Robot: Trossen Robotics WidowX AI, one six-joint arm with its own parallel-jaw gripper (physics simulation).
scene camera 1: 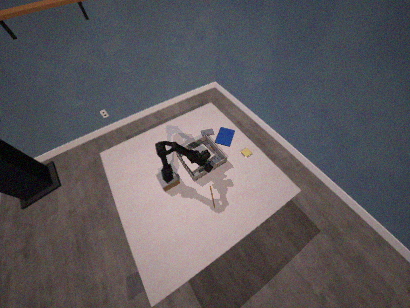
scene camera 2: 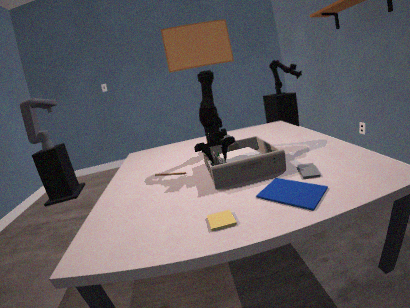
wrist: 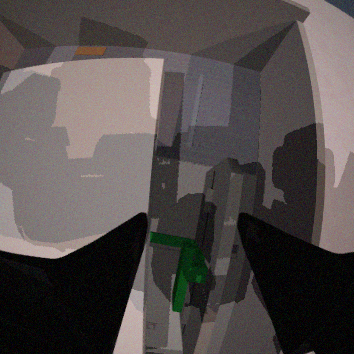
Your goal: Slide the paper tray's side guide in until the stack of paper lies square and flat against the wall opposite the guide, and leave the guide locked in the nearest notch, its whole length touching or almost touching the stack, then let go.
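Frame: origin at the arm's base, x ahead, y left, z up, level; metres.
Seen in the pictures: gripper, fingertip midpoint: (scene camera 1: 206,164) (scene camera 2: 219,161) (wrist: 192,219); arm's base, link origin: (scene camera 1: 168,178).
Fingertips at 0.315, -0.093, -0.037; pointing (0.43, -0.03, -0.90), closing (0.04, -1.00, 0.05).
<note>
Offsets run from my fingertips to a thing's middle, as dx, dy, dz. "pt": to the spot under its first point.
The grey tray {+0.021, +0.092, +0.001} (scene camera 1: 201,175) (scene camera 2: 250,170) (wrist: 290,95) stands on the table. The white paper stack {+0.002, +0.116, -0.017} (scene camera 2: 242,152) (wrist: 107,112) lies in it, left in the wrist view; its contact with the opposite wall is out of view there. The grey side guide {pt +0.013, -0.012, +0.033} (wrist: 230,200) stands right of the stack with a strip of tray floor between them, wider at the far end. Its green latch {-0.022, +0.011, -0.003} (wrist: 189,257) is on the stack side, one arm reaching close to the stack's edge. My gripper (scene camera 1: 209,168) (scene camera 2: 218,158) (wrist: 192,219) is open, low in the tray, fingers on either side of latch and guide, holding nothing.
A blue pad {+0.367, +0.134, -0.042} (scene camera 1: 225,136) (scene camera 2: 292,193), a yellow note block {+0.375, -0.134, -0.041} (scene camera 1: 246,152) (scene camera 2: 221,220) and a small grey block {+0.271, +0.289, -0.041} (scene camera 1: 207,132) (scene camera 2: 308,170) lie outside the tray. A brown pencil {-0.136, -0.228, -0.043} (scene camera 1: 212,197) (scene camera 2: 170,174) lies on the other side. An orange patch {pt +0.161, +0.110, -0.027} (wrist: 90,51) shows beyond the stack.
</note>
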